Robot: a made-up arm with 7 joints. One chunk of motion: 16 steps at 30 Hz.
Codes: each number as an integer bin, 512 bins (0 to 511) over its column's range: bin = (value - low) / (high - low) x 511, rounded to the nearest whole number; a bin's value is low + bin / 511 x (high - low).
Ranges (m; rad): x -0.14..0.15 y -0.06..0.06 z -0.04..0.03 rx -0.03..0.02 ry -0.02..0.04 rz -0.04..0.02
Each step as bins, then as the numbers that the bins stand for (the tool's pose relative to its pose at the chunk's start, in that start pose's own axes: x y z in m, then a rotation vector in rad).
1 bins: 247 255 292 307 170 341
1 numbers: 0.0002 -0.0001 0.0000 0.0000 0.0000 0.0000
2 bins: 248 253 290 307 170 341
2 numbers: 0.0007 -0.0006 -0.0003 0.0000 0.0000 0.0000
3 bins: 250 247 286 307 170 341
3 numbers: 0.0019 -0.0020 -0.0008 0.0000 0.0000 0.0000
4 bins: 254 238 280 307 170 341
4 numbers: 0.0041 -0.0041 -0.0016 0.0000 0.0000 0.0000
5 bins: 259 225 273 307 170 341
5 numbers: 0.0070 -0.0072 -0.0026 0.0000 0.0000 0.0000
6 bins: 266 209 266 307 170 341
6 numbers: 0.0110 -0.0109 -0.0036 0.0000 0.0000 0.0000
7 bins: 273 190 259 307 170 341
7 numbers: 0.0149 -0.0154 -0.0045 0.0000 0.0000 0.0000
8 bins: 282 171 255 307 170 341
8 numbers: 0.0200 -0.0198 -0.0051 0.0000 0.0000 0.0000
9 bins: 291 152 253 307 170 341
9 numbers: 0.0251 -0.0243 -0.0053 0.0000 0.0000 0.0000
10 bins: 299 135 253 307 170 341
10 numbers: 0.0297 -0.0283 -0.0053 0.0000 0.0000 0.0000
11 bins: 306 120 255 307 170 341
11 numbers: 0.0337 -0.0318 -0.0051 0.0000 0.0000 0.0000
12 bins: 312 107 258 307 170 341
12 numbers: 0.0371 -0.0349 -0.0047 0.0000 0.0000 0.0000
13 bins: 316 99 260 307 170 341
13 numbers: 0.0393 -0.0368 -0.0044 0.0000 0.0000 0.0000
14 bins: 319 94 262 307 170 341
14 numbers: 0.0410 -0.0379 -0.0041 0.0000 0.0000 0.0000
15 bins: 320 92 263 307 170 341
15 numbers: 0.0416 -0.0384 -0.0040 0.0000 0.0000 0.0000
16 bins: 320 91 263 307 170 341
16 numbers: 0.0416 -0.0386 -0.0040 0.0000 0.0000 0.0000
